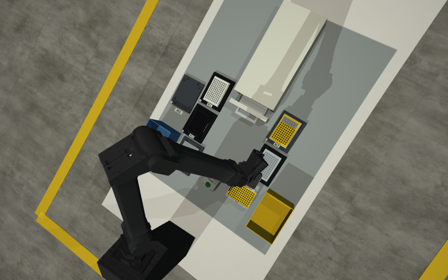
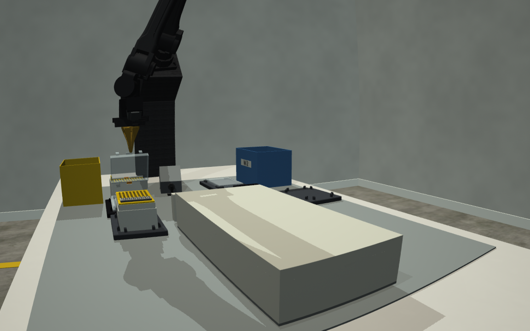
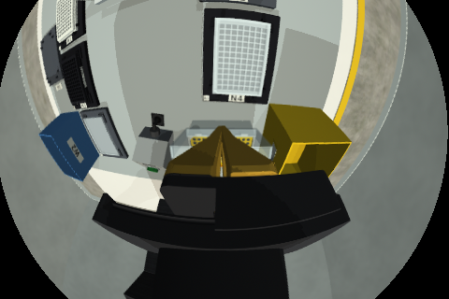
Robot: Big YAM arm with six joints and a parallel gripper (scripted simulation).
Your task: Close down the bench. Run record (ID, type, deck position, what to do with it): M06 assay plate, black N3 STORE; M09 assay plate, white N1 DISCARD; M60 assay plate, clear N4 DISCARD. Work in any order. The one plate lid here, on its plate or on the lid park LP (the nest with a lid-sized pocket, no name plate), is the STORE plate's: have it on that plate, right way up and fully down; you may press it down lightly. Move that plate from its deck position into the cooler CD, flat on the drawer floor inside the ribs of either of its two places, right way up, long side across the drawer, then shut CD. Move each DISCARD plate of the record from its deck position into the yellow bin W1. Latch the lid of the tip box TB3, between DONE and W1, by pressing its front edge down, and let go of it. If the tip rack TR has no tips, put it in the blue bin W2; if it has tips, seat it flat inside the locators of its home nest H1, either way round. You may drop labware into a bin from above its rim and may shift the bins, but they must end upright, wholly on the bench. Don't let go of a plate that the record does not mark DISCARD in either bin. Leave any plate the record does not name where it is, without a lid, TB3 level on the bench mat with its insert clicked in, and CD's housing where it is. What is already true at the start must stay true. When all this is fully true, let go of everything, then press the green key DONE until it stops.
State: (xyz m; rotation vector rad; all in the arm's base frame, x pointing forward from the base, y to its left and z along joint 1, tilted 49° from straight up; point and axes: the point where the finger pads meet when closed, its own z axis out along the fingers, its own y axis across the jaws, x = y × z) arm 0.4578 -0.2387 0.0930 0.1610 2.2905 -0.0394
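My gripper is now 60 mm past the tip box lid, 10 mm to the right of it and 60 mm above it. From my hand the other things lie so: nest N4: 40 mm ahead, 40 mm to the right, 150 mm below; then tip box TB3: 110 mm behind, 20 mm to the left, 90 mm below; then clear plate: 40 mm ahead, 40 mm to the right, 140 mm below.
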